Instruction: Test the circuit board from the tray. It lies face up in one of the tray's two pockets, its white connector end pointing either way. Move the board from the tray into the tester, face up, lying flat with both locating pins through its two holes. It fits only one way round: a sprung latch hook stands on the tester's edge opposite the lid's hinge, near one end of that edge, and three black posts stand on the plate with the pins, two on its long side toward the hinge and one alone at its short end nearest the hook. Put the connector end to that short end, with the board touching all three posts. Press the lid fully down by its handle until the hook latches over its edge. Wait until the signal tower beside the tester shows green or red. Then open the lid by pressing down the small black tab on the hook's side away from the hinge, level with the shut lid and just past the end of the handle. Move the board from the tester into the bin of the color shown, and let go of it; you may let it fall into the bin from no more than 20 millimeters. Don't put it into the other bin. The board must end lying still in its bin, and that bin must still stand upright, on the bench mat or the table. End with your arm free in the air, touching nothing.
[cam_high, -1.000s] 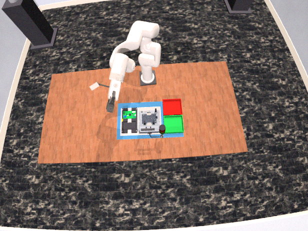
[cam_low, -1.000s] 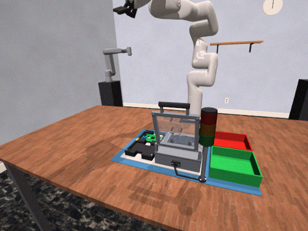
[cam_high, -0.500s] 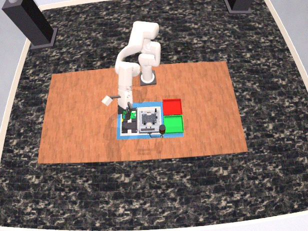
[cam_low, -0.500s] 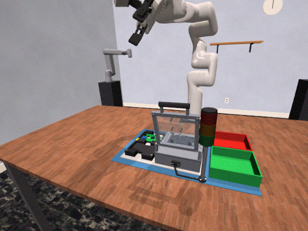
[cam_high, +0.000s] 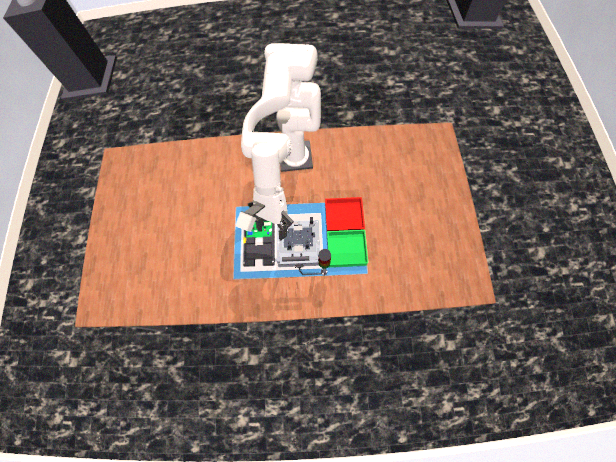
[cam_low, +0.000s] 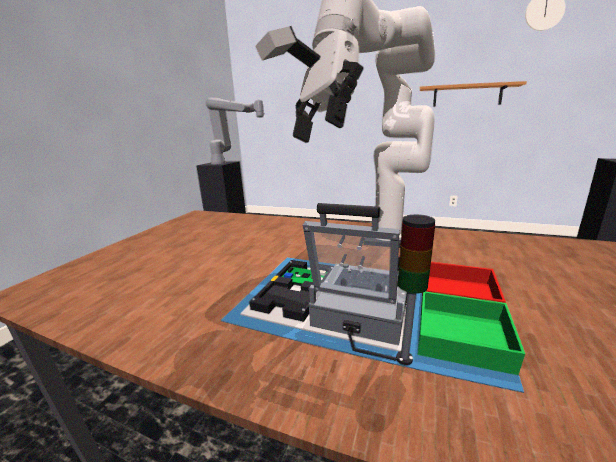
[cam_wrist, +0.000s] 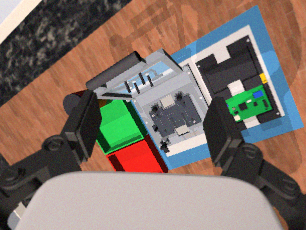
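Right now my hand is 150 mm past the green circuit board, 100 mm to the left of it and 360 mm above it. From my hand the other things lie so: small black tab: 140 mm behind, 130 mm to the left, 300 mm below; then clear lid: 40 mm ahead, 70 mm to the left, 200 mm below; then tester plate: 80 mm behind, 80 mm to the left, 310 mm below.
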